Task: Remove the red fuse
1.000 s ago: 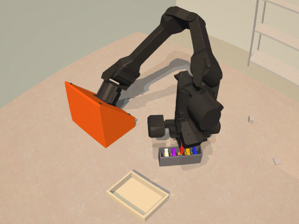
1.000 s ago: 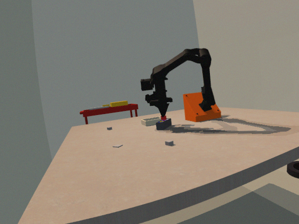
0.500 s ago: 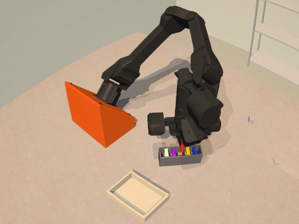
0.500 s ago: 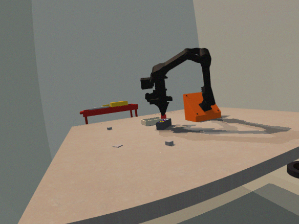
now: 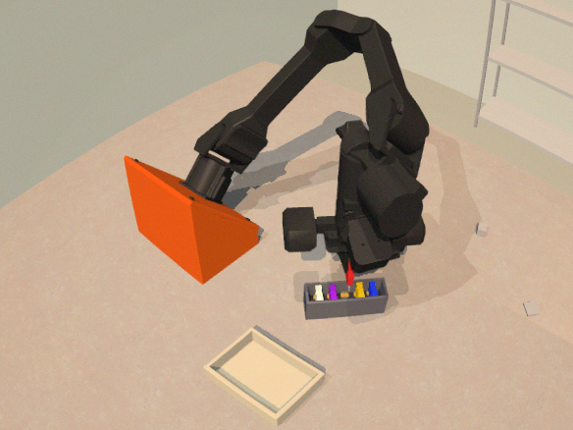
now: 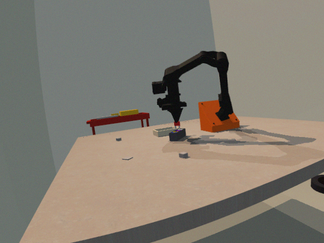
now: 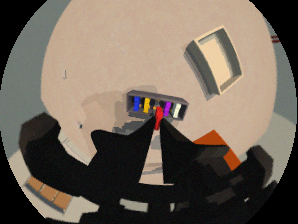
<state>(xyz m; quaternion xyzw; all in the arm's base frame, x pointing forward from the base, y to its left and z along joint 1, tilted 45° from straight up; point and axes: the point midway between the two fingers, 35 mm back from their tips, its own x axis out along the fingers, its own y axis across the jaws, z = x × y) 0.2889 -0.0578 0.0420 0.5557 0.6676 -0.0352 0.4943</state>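
Now: gripper tip 2 cm past the cream tray, 19 cm to the left of it and 8 cm above it. Round my gripper tip: purple fuse (2 cm behind, 1 cm to the right, 6 cm below); yellow fuse (2 cm ahead, 1 cm to the left, 6 cm below); red fuse (1 cm below).
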